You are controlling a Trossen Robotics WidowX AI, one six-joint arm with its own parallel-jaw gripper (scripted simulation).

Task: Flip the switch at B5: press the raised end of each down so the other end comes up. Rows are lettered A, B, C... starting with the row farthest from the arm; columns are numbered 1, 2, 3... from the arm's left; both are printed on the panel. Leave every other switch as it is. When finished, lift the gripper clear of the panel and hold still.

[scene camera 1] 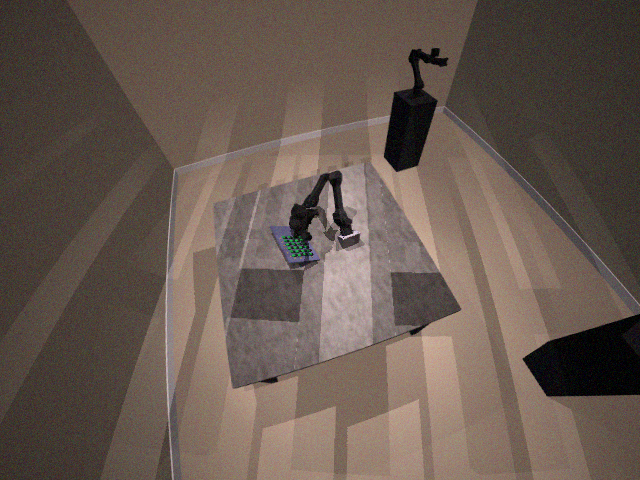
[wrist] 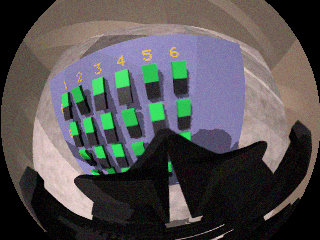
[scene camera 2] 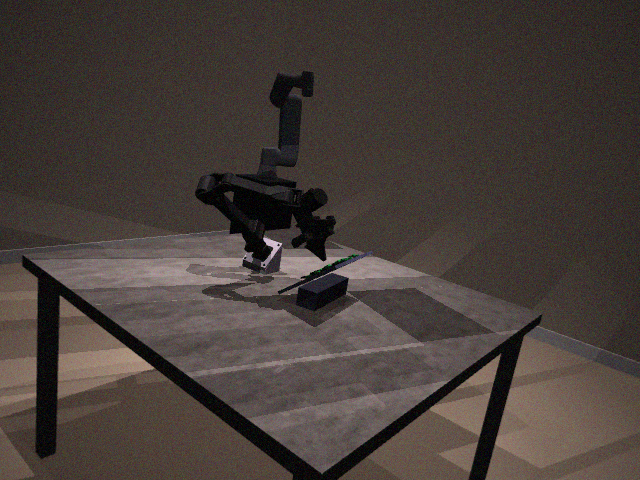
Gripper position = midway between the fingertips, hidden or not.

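Observation:
In scene camera 2 you'd find my gripper (scene camera 2: 324,260), and it's shut, holding nothing. The wrist view has the gripper in it too (wrist: 164,133).

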